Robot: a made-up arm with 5 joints. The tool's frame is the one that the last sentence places.
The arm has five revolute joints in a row. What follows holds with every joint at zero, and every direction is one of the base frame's. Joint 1 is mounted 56.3 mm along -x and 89.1 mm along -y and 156.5 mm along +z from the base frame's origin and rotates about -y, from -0.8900 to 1.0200 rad. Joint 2 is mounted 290.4 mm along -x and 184.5 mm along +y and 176.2 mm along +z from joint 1 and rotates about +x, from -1.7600 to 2.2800 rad. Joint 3 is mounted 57.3 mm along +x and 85.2 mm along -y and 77.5 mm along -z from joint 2 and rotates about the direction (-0.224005, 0.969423, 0.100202), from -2.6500 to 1.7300 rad. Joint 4 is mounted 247.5 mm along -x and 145.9 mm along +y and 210.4 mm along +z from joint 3 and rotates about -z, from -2.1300 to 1.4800 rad. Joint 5 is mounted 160.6 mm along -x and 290.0 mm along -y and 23.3 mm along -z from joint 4 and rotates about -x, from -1.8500 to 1.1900 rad. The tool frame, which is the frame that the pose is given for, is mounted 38.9 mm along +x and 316.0 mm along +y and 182.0 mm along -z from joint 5; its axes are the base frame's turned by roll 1.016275, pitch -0.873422 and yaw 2.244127 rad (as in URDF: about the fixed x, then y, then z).
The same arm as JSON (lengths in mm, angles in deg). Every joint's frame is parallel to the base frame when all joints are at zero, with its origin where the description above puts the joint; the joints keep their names.
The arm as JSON. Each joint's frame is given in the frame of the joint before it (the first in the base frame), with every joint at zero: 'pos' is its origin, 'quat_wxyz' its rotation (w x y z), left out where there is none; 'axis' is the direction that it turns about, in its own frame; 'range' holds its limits. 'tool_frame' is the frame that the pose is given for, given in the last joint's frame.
{"length_unit": "mm", "angle_unit": "deg", "joints": [{"joint": "joint 1", "pos": [-56.3, -89.1, 156.5], "axis": [0.0, -1.0, 0.0], "range": [-50.99, 58.44]}, {"joint": "joint 2", "pos": [-290.4, 184.5, 176.2], "axis": [1.0, 0.0, 0.0], "range": [-100.84, 130.63]}, {"joint": "joint 3", "pos": [57.3, -85.2, -77.5], "axis": [-0.224005, 0.969423, 0.100202], "range": [-151.83, 99.12]}, {"joint": "joint 4", "pos": [-247.5, 145.9, 210.4], "axis": [0.0, 0.0, -1.0], "range": [-122.04, 84.8]}, {"joint": "joint 5", "pos": [-160.6, -290.0, -23.3], "axis": [-1.0, 0.0, 0.0], "range": [-106.0, 68.18]}], "tool_frame": {"pos": [38.9, 316.0, -182.0], "quat_wxyz": [0.158022, 0.524205, 0.236931, 0.80256]}}
